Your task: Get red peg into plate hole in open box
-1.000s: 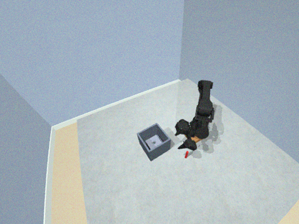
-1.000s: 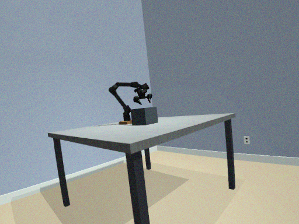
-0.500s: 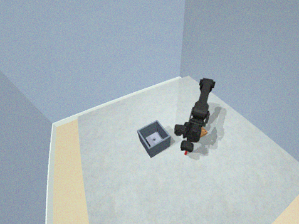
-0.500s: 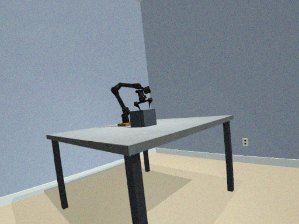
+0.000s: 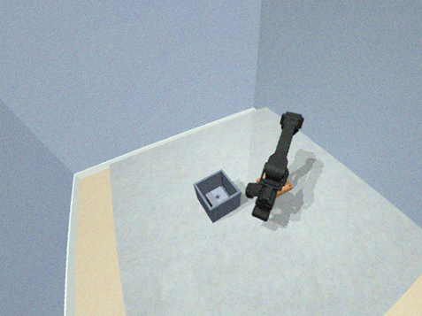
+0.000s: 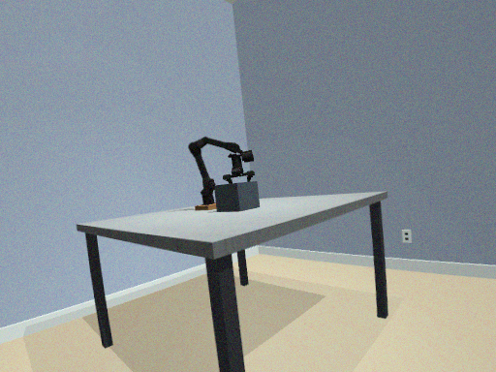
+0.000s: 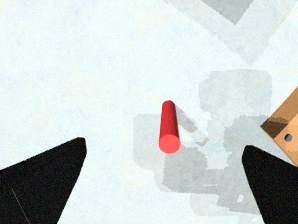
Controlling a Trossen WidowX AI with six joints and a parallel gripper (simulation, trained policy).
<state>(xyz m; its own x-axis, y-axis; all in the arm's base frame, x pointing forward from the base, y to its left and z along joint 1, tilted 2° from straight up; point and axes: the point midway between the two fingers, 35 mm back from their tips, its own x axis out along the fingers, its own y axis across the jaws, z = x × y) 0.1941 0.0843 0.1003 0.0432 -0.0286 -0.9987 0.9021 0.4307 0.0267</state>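
The red peg is 1 cm behind my gripper tip, 1 cm to the left of it and 6 cm below it. The rest, counted from my gripper tip: pale plate 11 cm ahead, 19 cm to the right, 5 cm below.
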